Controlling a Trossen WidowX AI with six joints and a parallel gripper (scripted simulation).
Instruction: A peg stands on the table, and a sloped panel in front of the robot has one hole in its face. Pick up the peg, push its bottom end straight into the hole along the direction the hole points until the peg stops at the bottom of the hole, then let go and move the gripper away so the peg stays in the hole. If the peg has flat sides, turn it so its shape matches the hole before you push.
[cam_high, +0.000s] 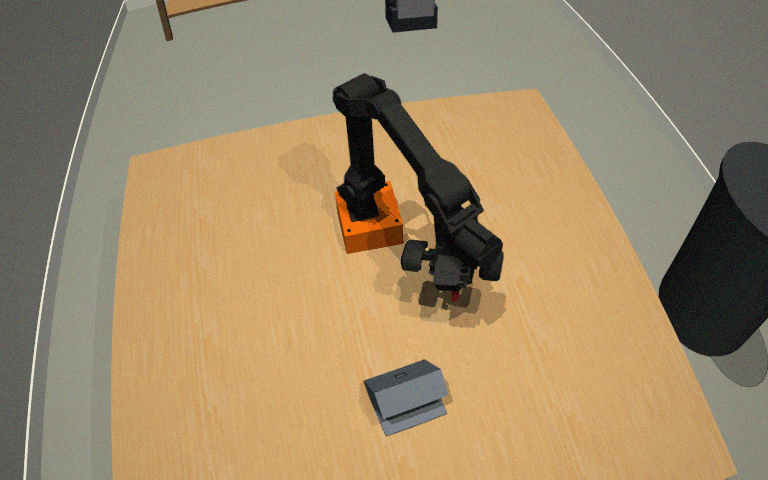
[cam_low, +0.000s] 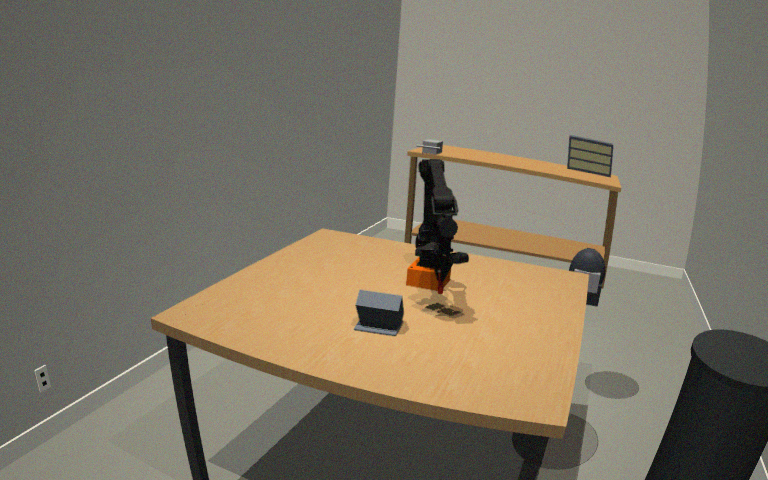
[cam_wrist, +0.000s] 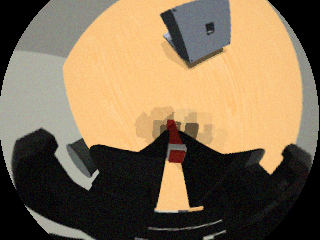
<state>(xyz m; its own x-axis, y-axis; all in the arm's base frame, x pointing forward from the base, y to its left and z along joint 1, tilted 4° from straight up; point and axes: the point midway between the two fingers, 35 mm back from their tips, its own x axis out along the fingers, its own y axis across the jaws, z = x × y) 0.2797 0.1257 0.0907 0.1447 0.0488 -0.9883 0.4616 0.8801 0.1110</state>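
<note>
Right now my gripper tip is 160 mm short of the grey sloped panel, 140 mm to the left of it and 60 mm above it. Round my gripper tip: red peg (20 mm above).
</note>
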